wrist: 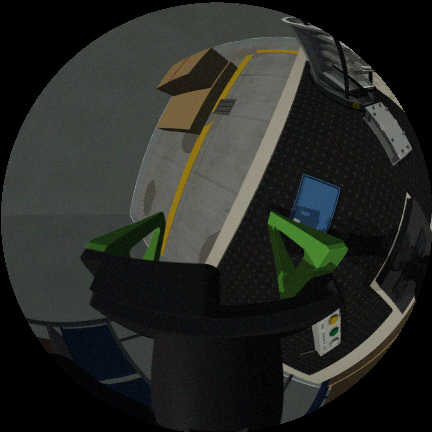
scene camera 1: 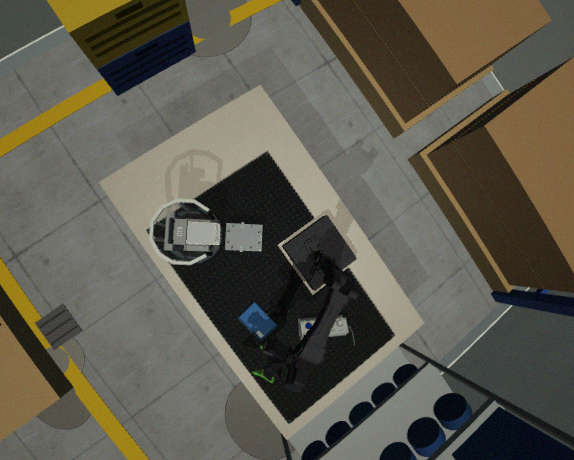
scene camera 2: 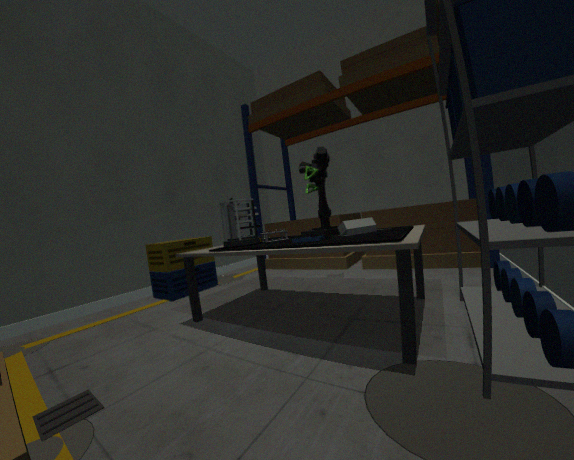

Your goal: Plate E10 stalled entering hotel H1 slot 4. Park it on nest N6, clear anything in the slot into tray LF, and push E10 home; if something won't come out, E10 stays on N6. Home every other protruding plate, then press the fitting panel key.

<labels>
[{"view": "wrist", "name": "grey button box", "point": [326,333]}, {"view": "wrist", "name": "blue pad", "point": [315,202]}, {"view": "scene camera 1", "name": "round plate rack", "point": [168,227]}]
</labels>
